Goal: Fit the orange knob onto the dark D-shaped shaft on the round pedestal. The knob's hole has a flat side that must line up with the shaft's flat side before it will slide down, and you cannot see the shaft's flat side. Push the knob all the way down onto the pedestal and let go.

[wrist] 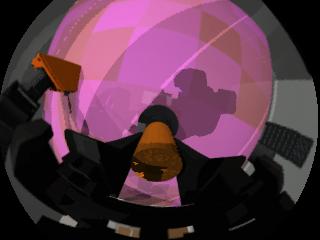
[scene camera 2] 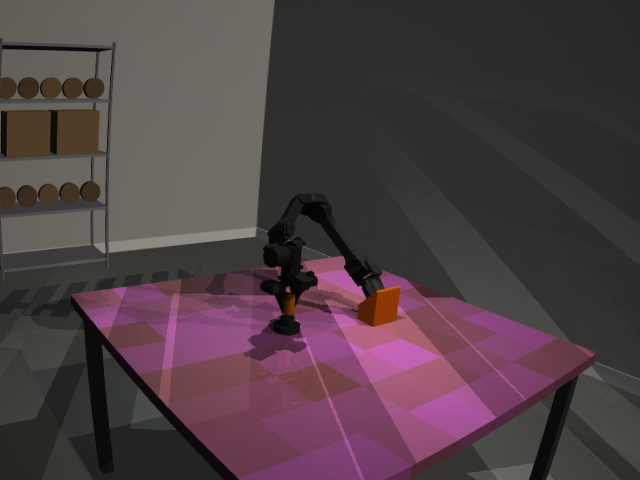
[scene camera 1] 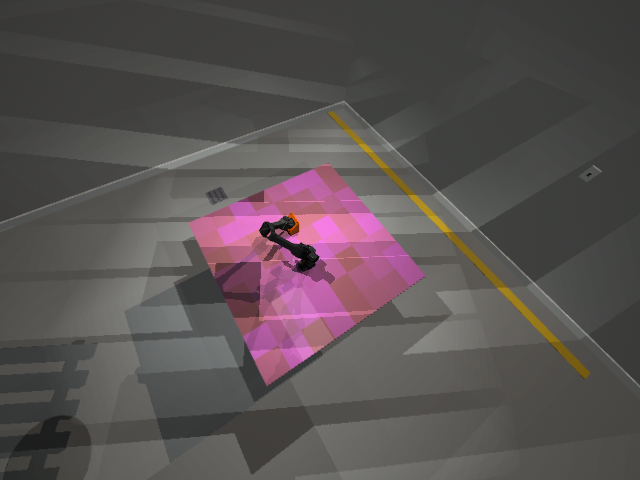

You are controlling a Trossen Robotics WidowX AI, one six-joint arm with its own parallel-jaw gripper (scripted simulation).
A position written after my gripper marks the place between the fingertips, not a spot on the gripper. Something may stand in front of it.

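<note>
My gripper (scene camera 2: 287, 309) is holding an orange knob (wrist: 156, 158), and you'd find the gripper at (wrist: 157, 138) too.
</note>
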